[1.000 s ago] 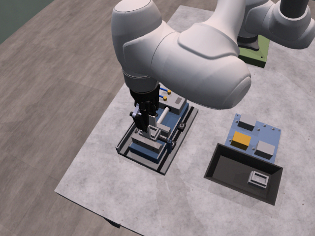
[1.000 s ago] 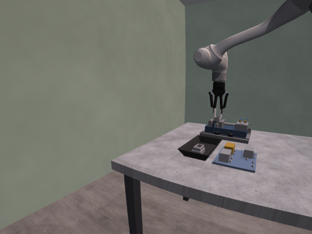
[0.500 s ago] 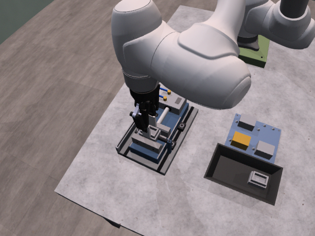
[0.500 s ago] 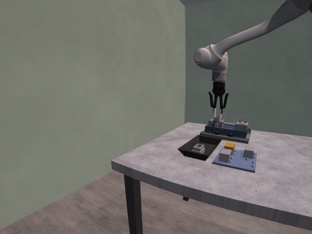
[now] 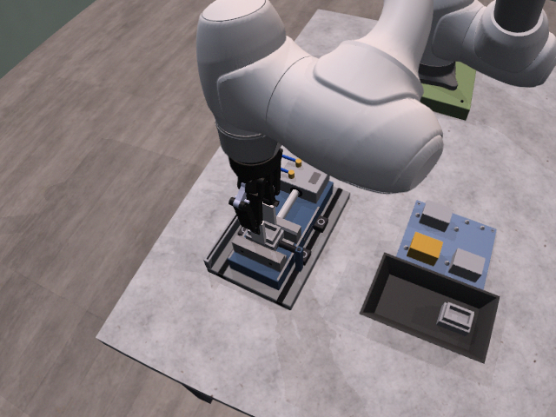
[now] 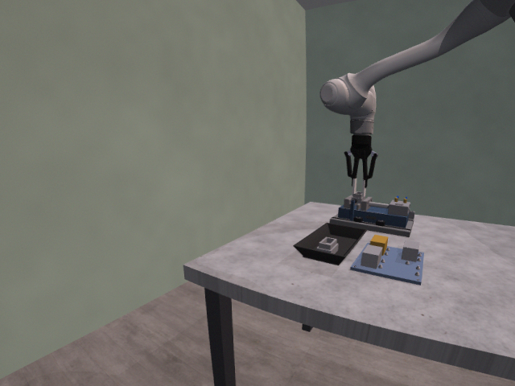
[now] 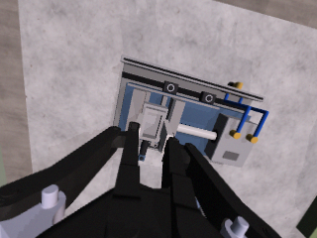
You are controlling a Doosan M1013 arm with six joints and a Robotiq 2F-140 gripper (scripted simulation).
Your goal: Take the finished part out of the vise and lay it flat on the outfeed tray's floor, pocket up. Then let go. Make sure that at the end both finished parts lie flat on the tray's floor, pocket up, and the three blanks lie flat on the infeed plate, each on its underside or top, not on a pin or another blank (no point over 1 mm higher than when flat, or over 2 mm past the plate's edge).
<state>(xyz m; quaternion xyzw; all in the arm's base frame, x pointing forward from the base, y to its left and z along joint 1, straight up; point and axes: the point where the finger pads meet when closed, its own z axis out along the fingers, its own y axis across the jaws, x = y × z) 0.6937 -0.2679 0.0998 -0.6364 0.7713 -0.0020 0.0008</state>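
Right now my hand is 310 mm to the right of the yellow block, 110 mm above it and 90 mm past it. The rest, counted from my hand: blue fixture plate (360 mm to the left, 130 mm below, 120 mm behind).
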